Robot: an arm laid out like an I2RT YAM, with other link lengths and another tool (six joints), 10 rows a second.
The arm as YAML. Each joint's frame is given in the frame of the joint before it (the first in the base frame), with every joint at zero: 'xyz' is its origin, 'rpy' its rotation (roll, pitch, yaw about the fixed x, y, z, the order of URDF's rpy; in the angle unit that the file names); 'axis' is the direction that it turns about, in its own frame. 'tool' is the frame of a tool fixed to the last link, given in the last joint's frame.
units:
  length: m
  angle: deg
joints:
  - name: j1
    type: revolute
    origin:
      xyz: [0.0, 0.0, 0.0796]
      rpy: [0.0, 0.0, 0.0]
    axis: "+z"
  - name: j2
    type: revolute
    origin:
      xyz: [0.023, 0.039, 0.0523]
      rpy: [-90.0, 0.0, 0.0]
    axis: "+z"
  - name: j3
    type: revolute
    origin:
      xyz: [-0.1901, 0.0, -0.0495]
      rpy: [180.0, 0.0, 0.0]
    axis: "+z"
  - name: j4
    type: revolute
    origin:
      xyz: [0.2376, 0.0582, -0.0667]
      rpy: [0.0, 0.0, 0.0]
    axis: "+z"
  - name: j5
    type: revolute
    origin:
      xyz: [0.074, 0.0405, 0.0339]
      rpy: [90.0, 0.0, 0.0]
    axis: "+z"
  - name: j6
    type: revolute
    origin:
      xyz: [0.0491, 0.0, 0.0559]
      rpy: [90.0, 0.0, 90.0]
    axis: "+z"
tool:
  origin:
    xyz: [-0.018, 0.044, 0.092]
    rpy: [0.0, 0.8, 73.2]
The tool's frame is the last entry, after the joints.
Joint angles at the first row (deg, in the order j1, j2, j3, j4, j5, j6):
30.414 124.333 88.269 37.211 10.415 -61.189
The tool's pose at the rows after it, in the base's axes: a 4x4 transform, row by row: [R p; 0 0 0 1], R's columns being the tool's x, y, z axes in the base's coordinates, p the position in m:
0.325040 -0.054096 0.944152 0.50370; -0.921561 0.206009 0.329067 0.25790; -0.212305 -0.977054 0.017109 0.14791; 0 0 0 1
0.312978 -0.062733 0.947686 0.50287; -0.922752 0.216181 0.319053 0.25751; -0.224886 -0.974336 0.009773 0.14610; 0 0 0 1
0.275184 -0.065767 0.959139 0.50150; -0.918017 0.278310 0.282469 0.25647; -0.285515 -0.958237 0.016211 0.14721; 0 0 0 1
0.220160 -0.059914 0.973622 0.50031; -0.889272 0.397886 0.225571 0.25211; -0.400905 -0.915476 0.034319 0.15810; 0 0 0 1
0.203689 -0.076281 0.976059 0.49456; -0.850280 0.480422 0.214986 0.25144; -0.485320 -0.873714 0.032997 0.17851; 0 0 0 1
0.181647 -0.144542 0.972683 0.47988; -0.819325 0.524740 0.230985 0.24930; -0.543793 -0.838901 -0.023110 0.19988; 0 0 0 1
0.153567 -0.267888 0.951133 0.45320; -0.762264 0.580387 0.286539 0.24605; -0.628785 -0.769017 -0.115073 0.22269; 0 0 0 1
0.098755 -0.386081 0.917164 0.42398; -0.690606 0.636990 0.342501 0.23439; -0.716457 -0.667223 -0.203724 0.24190; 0 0 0 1
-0.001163 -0.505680 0.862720 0.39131; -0.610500 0.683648 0.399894 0.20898; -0.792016 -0.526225 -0.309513 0.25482; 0 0 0 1
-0.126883 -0.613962 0.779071 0.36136; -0.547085 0.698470 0.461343 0.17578; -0.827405 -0.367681 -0.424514 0.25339; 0 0 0 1
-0.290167 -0.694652 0.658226 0.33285; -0.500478 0.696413 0.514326 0.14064; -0.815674 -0.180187 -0.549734 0.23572; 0 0 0 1
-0.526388 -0.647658 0.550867 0.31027; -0.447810 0.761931 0.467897 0.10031; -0.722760 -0.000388 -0.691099 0.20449; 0 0 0 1
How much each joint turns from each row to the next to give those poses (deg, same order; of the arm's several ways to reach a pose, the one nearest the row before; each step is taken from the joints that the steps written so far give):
-0.001 -0.001 0.000 0.022 -0.001 0.022
0.132 -0.019 0.002 -0.437 0.744 0.809
0.349 -0.219 -0.002 0.219 2.557 3.453
0.001 -1.641 0.001 -0.438 3.388 6.623
0.000 -3.890 -0.002 -3.889 0.656 5.377
0.000 -6.207 0.002 -9.531 -0.896 4.940
-0.438 -8.241 -0.001 -13.572 -3.870 7.518
-1.748 -7.824 0.000 -12.831 -5.463 7.891
-4.350 -7.715 0.001 -13.813 -8.459 7.606
-7.060 -5.114 0.000 -12.765 -11.519 4.196
-8.501 -1.401 -0.023 -12.611 -11.999 0.328
-7.826 1.508 -0.940 -11.563 -3.235 0.000

